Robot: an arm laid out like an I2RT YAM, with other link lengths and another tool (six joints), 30 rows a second.
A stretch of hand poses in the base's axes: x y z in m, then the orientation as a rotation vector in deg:
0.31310, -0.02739, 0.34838, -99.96, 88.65, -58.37
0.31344, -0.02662, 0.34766, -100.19, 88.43, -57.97
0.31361, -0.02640, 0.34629, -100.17, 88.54, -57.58
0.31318, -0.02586, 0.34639, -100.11, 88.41, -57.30
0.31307, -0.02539, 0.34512, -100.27, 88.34, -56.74
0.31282, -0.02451, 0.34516, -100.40, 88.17, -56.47
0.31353, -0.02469, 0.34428, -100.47, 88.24, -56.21
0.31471, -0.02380, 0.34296, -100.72, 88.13, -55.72
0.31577, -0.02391, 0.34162, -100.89, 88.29, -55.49
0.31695, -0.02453, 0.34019, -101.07, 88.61, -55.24
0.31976, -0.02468, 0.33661, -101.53, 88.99, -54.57
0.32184, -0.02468, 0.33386, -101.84, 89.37, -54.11
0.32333, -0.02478, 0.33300, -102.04, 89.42, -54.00
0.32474, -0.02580, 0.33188, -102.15, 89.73, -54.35
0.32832, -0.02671, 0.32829, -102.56, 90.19, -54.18
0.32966, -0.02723, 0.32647, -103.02, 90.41, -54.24
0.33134, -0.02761, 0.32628, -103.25, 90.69, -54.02
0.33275, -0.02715, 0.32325, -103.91, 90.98, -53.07
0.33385, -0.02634, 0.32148, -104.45, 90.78, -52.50
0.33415, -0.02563, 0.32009, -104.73, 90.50, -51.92
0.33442, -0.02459, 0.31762, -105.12, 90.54, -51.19
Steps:
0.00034, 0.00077, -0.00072, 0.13, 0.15, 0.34
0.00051, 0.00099, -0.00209, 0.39, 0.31, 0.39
0.00008, 0.00153, -0.00199, 0.62, 0.30, 0.57
-0.00003, 0.00200, -0.00326, 0.89, 0.53, 0.84
-0.00028, 0.00288, -0.00322, 0.99, 0.61, 1.08
0.00043, 0.00270, -0.00410, 1.11, 0.77, 1.14
0.00161, 0.00359, -0.00542, 1.29, 1.02, 1.44
0.00267, 0.00348, -0.00676, 1.33, 1.28, 1.44
0.00385, 0.00286, -0.00819, 1.37, 1.63, 1.35
0.00666, 0.00271, -0.01177, 1.51, 2.31, 1.41
0.00874, 0.00271, -0.01452, 1.60, 2.84, 1.38
0.01023, 0.00261, -0.01538, 1.55, 3.02, 1.42
0.01164, 0.00159, -0.01650, 1.24, 3.14, 1.11
0.01522, 0.00068, -0.02009, 1.09, 3.67, 0.94
0.01656, 0.00016, -0.02191, 0.76, 4.04, 0.87
0.01824, -0.00022, -0.02210, 0.75, 4.39, 0.80
0.01965, 0.00024, -0.02513, 0.94, 5.25, 1.06
0.02075, 0.00105, -0.02690, 0.98, 5.66, 1.50
0.02105, 0.00176, -0.02829, 1.19, 5.88, 1.94
0.02132, 0.00280, -0.03076, 1.40, 6.38, 2.23

